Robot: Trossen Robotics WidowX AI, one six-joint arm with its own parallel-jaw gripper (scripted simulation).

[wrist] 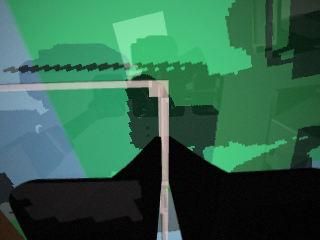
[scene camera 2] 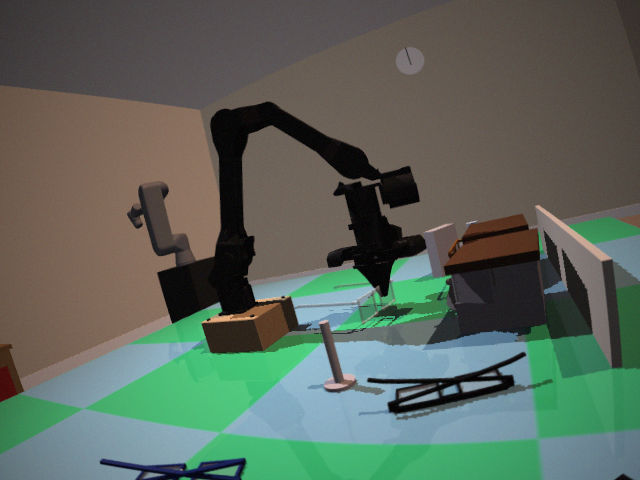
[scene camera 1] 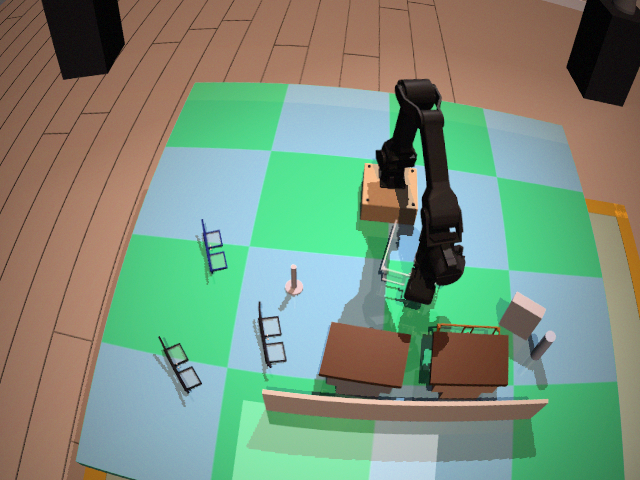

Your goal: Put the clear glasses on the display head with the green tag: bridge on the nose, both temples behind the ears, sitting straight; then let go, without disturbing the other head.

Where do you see a white box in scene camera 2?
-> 439, 241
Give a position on a pale wall panel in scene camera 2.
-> At 588, 274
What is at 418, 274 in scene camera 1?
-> The gripper.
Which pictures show the white box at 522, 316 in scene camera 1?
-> Scene camera 2 and scene camera 1 only.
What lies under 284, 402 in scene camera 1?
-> A pale wall panel.
